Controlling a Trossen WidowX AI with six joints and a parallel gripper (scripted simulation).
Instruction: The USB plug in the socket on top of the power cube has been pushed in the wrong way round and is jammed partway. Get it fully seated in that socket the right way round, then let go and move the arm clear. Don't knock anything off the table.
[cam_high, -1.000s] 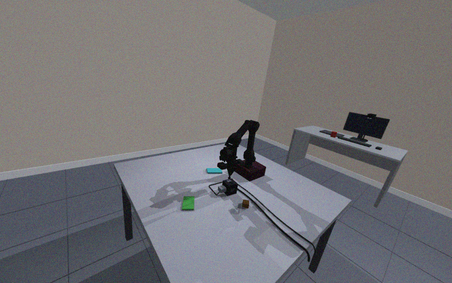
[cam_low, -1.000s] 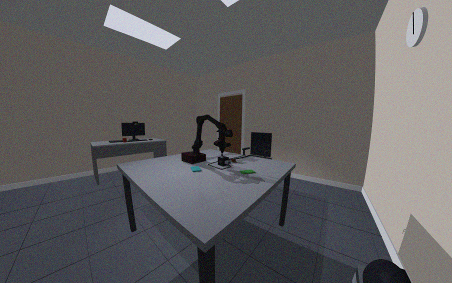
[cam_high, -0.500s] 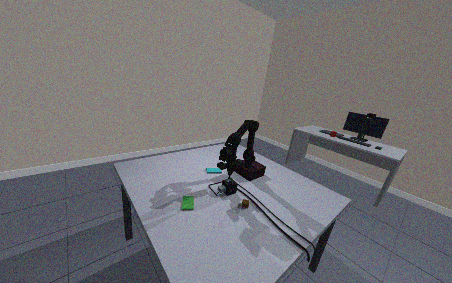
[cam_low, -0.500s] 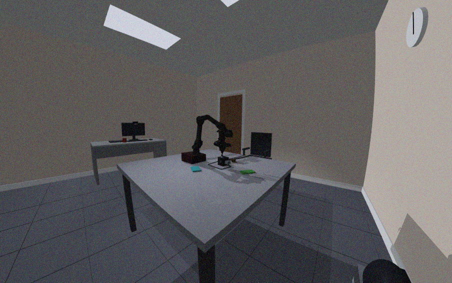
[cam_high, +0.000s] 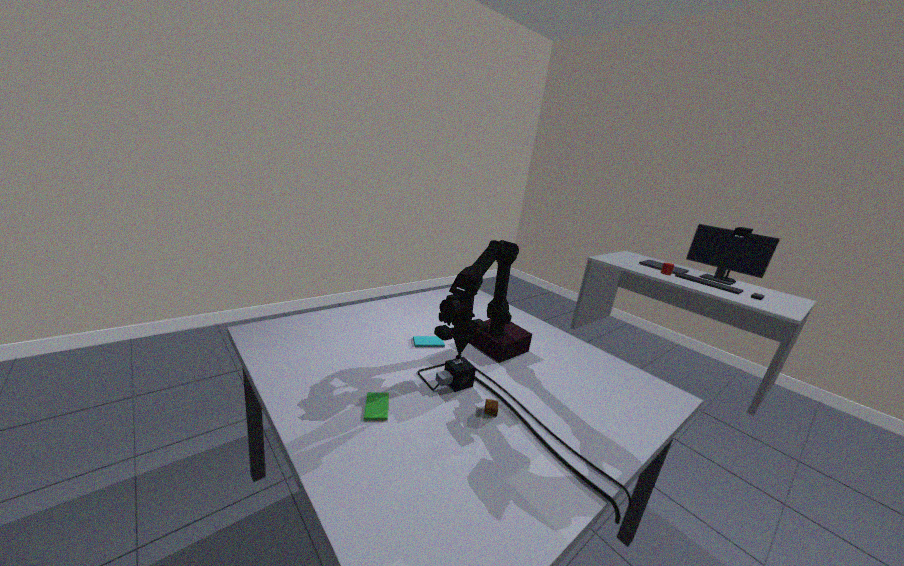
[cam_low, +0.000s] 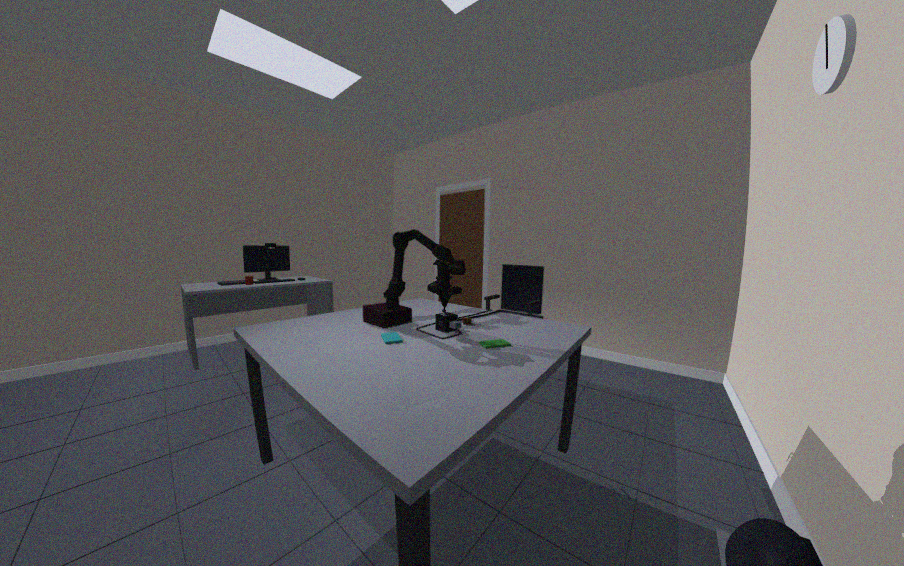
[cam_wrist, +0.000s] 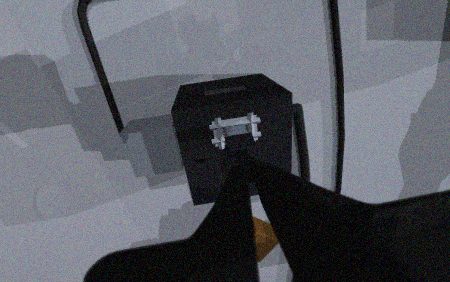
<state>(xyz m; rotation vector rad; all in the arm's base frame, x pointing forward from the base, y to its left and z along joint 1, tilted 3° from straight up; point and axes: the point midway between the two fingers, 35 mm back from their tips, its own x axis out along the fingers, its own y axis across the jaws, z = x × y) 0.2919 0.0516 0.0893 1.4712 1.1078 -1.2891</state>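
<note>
My gripper tip is now 5 cm above the USB socket. The rest, counted from my gripper tip: teal pad: 25 cm to the right, 11 cm below, 10 cm behind; then brown block: 18 cm to the left, 10 cm below, 3 cm ahead; then dark USB plug: 2 cm below.
</note>
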